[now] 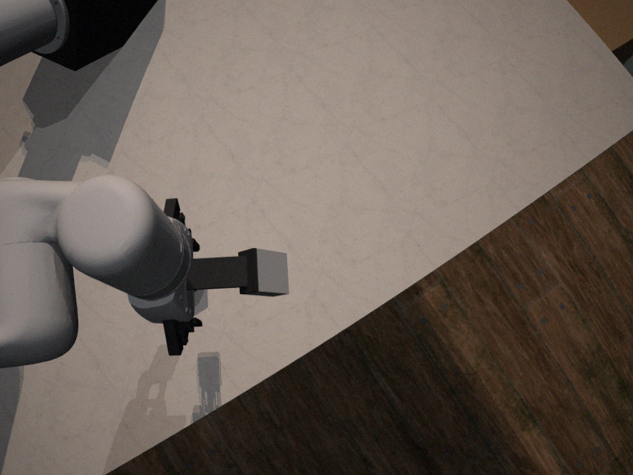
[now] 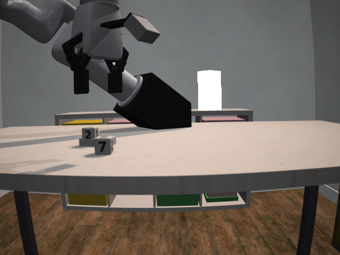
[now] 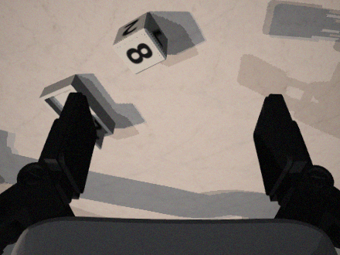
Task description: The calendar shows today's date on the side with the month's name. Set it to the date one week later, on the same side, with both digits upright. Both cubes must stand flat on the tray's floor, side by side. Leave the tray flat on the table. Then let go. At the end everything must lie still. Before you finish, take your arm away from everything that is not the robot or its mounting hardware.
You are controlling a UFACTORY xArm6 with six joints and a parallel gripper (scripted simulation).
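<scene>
My gripper is now 3 cm past the white cube, 1 cm to the right of it and 11 cm above it. Round my hand: grey tray 15 cm behind, 12 cm below.
</scene>
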